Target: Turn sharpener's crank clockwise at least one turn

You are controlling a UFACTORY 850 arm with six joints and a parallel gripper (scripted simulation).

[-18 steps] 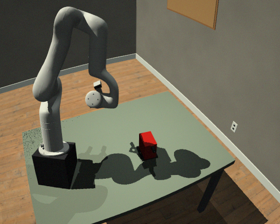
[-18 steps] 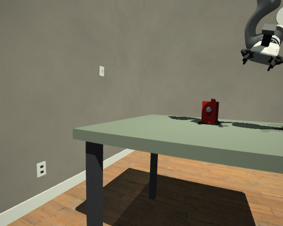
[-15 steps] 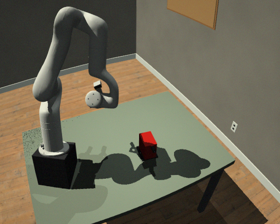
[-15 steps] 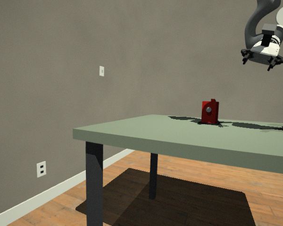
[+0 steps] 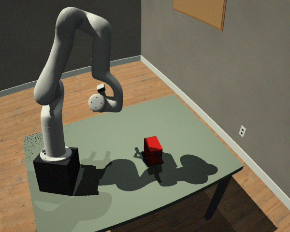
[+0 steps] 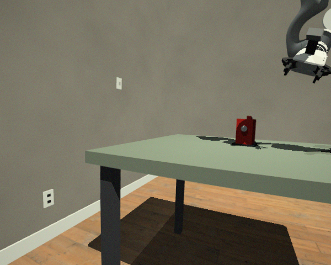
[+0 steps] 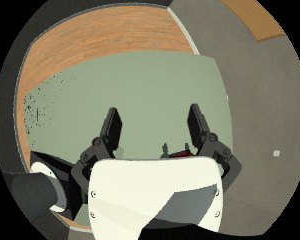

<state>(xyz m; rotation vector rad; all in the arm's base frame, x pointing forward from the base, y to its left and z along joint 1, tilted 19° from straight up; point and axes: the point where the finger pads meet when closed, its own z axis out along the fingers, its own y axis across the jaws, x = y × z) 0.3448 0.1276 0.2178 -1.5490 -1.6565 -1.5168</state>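
The knob is 200 mm ahead of my hand, 330 mm to the right of it and 150 mm below it.
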